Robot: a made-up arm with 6 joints. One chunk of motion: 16 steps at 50 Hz.
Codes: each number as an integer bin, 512 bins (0 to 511) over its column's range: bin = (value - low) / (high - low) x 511, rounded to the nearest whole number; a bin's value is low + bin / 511 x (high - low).
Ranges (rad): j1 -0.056..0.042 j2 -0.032..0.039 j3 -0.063..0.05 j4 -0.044..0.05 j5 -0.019..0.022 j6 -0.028..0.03
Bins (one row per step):
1: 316 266 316 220 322 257
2: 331 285 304 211 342 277
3: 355 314 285 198 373 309
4: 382 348 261 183 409 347
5: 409 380 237 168 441 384
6: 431 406 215 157 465 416
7: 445 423 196 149 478 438
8: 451 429 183 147 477 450
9: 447 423 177 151 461 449
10: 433 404 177 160 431 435
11: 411 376 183 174 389 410
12: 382 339 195 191 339 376
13: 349 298 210 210 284 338
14: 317 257 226 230 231 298
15: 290 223 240 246 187 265
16: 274 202 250 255 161 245
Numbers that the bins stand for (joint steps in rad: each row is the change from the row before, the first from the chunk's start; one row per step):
1: 0.00460 0.00496 0.00688 -0.00353 0.00684 0.00117
2: 0.00748 0.00760 0.00423 -0.00519 0.00844 0.00344
3: 0.01208 0.01163 0.00002 -0.00758 0.01093 0.00707
4: 0.01726 0.01635 -0.00528 -0.01034 0.01382 0.01139
5: 0.02244 0.02080 -0.01059 -0.01310 0.01638 0.01559
6: 0.02666 0.02441 -0.01546 -0.01512 0.01831 0.01922
7: 0.02934 0.02677 -0.01966 -0.01659 0.01935 0.02171
8: 0.03049 0.02761 -0.02253 -0.01696 0.01927 0.02308
9: 0.02973 0.02677 -0.02386 -0.01622 0.01799 0.02296
10: 0.02704 0.02413 -0.02386 -0.01457 0.01558 0.02137
11: 0.02282 0.02024 -0.02253 -0.01199 0.01221 0.01854
12: 0.01726 0.01510 -0.01988 -0.00886 0.00820 0.01468
13: 0.01093 0.00941 -0.01656 -0.00537 0.00379 0.01036
14: 0.00479 0.00371 -0.01302 -0.00169 -0.00047 0.00582
15: -0.00038 -0.00102 -0.00993 0.00125 -0.00400 0.00208
16: -0.00345 -0.00393 -0.00772 0.00291 -0.00608 -0.00019

